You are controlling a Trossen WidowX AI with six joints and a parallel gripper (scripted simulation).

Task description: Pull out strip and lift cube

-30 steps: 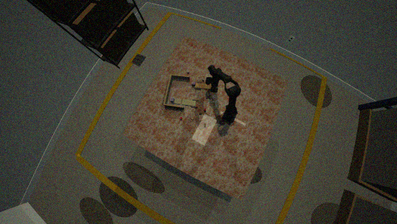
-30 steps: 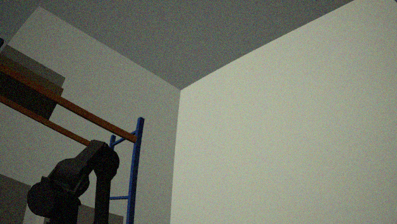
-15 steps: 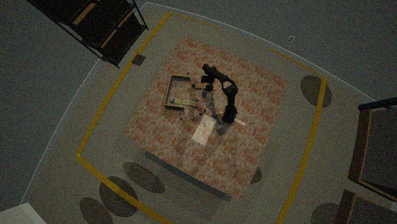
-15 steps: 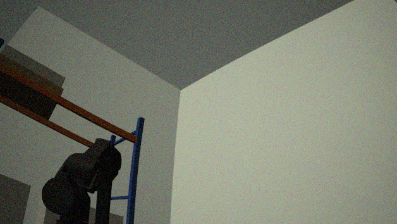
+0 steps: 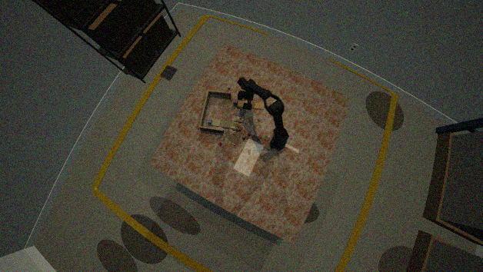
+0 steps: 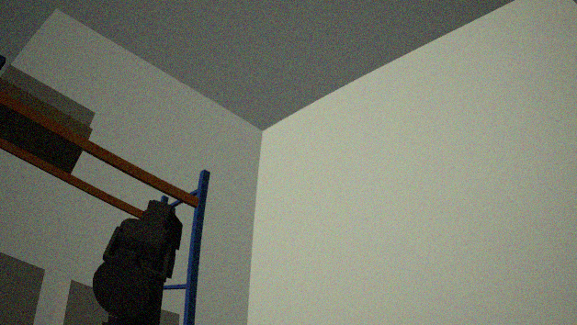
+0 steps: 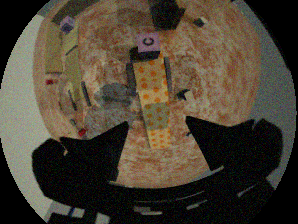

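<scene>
The narrow orange strip lies 4 cm below my gripper tip and 1 cm ahead of it.
</scene>
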